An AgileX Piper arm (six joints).
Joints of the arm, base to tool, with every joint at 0 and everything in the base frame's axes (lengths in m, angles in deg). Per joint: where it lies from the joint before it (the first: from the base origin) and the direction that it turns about. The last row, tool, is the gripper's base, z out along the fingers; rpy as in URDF.
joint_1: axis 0 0 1 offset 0 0 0.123
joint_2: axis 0 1 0 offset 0 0 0
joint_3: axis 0 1 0 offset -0.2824 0 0.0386
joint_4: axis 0.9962 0 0.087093 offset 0.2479 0 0.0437
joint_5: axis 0 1 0 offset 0 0 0
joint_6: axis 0.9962 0 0.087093 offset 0.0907 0 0.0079
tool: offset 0 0 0 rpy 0 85.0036 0
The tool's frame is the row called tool.
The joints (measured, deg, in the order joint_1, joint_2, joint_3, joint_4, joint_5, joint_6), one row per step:
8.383, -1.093, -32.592, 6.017, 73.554, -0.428
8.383, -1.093, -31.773, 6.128, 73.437, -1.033
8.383, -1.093, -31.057, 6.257, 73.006, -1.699
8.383, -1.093, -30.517, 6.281, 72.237, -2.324
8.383, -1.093, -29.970, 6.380, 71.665, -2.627
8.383, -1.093, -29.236, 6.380, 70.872, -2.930
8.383, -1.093, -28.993, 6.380, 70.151, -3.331
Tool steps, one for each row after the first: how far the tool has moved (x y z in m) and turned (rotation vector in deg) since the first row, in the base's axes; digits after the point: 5 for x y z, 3 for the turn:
0.00177, 0.00043, -0.00351, -0.487, 0.576, 0.405
0.00358, 0.00087, -0.00618, -0.924, 0.733, 0.831
0.00536, 0.00113, -0.00765, -1.317, 0.384, 1.136
0.00693, 0.00148, -0.00940, -1.437, 0.311, 1.317
0.00908, 0.00175, -0.01177, -1.618, 0.199, 1.419
0.01021, 0.00187, -0.01197, -1.827, -0.352, 1.575

